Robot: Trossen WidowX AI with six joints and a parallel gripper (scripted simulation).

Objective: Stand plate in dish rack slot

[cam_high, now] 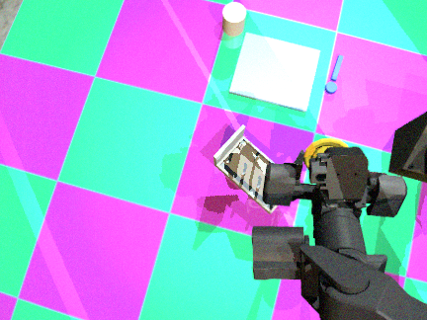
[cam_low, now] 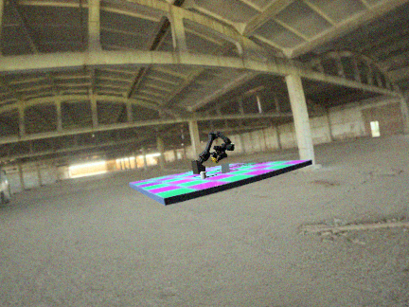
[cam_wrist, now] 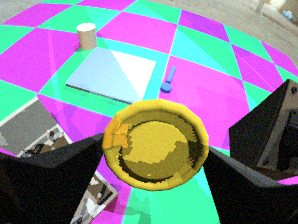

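Now: the white dish rack 100 mm ahead of my gripper tip, 80 mm below it and 30 mm to the left of it. The rest, counted from my gripper tip: yellow plate: 10 mm to the left, 10 mm above; pale blue mat: 180 mm to the right, 100 mm below, 80 mm ahead; cream cylinder: 260 mm to the right, 170 mm ahead, 80 mm below.
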